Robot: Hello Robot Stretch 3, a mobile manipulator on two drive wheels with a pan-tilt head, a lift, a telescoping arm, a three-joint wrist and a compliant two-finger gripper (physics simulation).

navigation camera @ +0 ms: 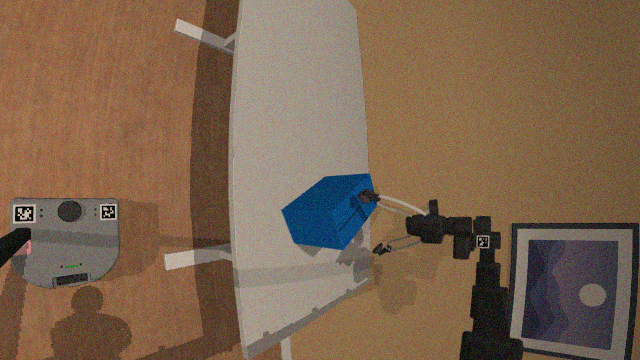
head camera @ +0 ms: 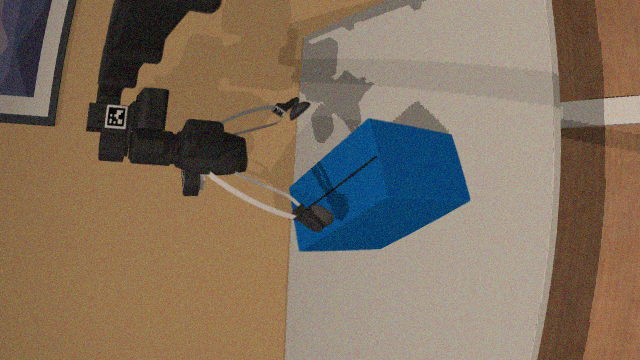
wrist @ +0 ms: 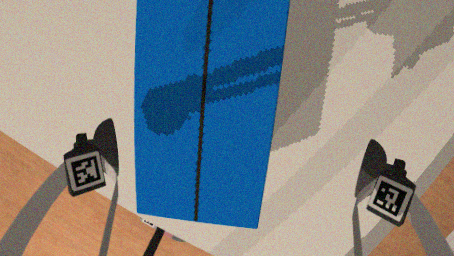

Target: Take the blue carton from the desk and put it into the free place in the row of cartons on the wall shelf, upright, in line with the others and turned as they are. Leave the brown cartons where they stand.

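Where they show: gripper, fingertip midpoint: (navigation camera: 366,224) (head camera: 319,161); robot's base, origin of the base link: (navigation camera: 70,210).
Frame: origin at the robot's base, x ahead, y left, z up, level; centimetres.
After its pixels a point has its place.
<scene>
The blue carton (head camera: 420,170) @[x -1.9, y -53.8, z 82.4 cm] (navigation camera: 315,215) @[x 0.9, y -52.4, z 84.4 cm] (wrist: 235,175) stands on the white desk (head camera: 400,310) @[x 23.8, y -66.2, z 72.0 cm] (navigation camera: 300,100) @[x 38.1, y -60.8, z 72.0 cm] (wrist: 60,60), near the wall-side edge. A thin black line runs along its top face. My gripper (head camera: 310,162) @[x -2.2, y -64.1, z 93.3 cm] (navigation camera: 376,222) @[x -2.2, y -64.1, z 93.3 cm] (wrist: 238,150) @[x -2.2, y -64.1, z 93.3 cm] is open and empty above the carton's wall-side end. In the wrist view the carton's top lies between the two spread fingers, nearer to the left one, with a gap on each side and a wider gap on the right. A finger's shadow falls on the top. The wall shelf and the brown cartons do not show in these views.
A framed picture (head camera: 32,50) @[x -25.2, y -114.1, z 145.6 cm] (navigation camera: 570,295) @[x -35.6, y -114.2, z 159.8 cm] hangs on the tan wall (head camera: 150,280) @[x 29.0, y -115.8, z 109.2 cm] (navigation camera: 500,100) @[x 44.5, y -115.5, z 136.1 cm], beside my arm (head camera: 132,45) @[x -8.5, y -37.6, z 126.2 cm] (navigation camera: 490,310) @[x -8.5, y -33.4, z 125.8 cm]. My base (navigation camera: 95,240) @[x -10.5, y -8.3, z 16.0 cm] stands on the wooden floor (navigation camera: 100,100) @[x 47.3, y -8.2, z 0.0 cm], across the desk's front edge from the carton. White desk legs (navigation camera: 197,256) stick out below.
</scene>
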